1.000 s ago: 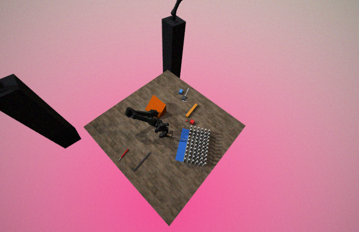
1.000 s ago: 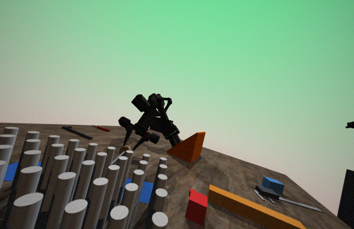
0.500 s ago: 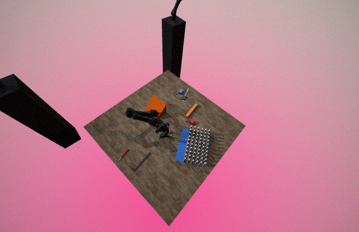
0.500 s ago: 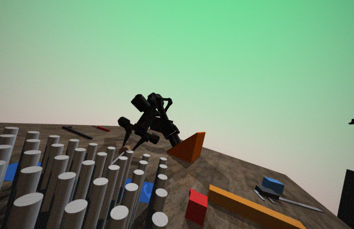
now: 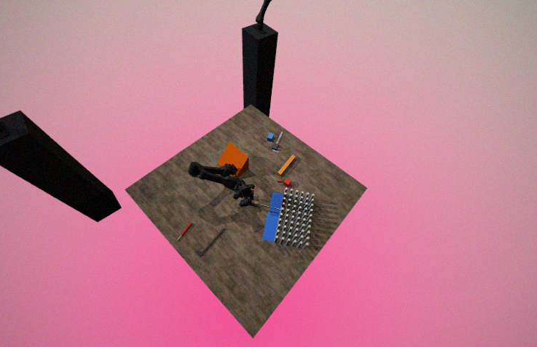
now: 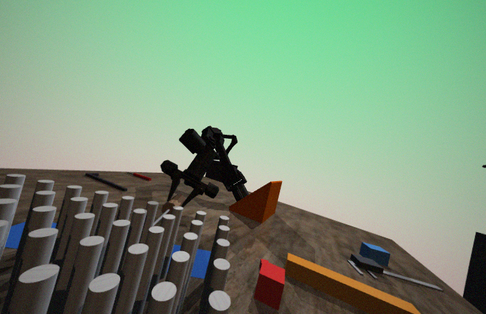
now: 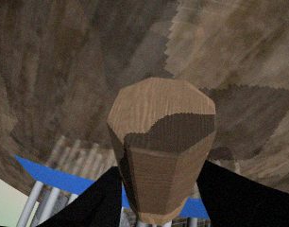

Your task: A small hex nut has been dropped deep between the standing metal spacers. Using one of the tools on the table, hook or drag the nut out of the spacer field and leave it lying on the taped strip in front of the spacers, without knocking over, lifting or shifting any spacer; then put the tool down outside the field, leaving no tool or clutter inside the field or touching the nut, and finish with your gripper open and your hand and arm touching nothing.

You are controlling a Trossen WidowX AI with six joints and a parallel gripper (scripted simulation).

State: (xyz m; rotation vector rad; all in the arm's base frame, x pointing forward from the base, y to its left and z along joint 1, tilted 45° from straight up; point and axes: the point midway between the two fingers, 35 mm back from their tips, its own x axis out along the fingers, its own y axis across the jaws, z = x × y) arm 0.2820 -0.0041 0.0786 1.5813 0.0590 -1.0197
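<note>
The blue taped strip lies 160 mm ahead of my gripper tip, 70 mm to the left of it and 40 mm below it. Also, from my gripper tip: red cube (320 mm to the left, 30 mm ahead, 20 mm below); red screwdriver (490 mm to the right, 120 mm behind, 30 mm below); orange bar (430 mm to the left, 90 mm behind, 20 mm below).
</note>
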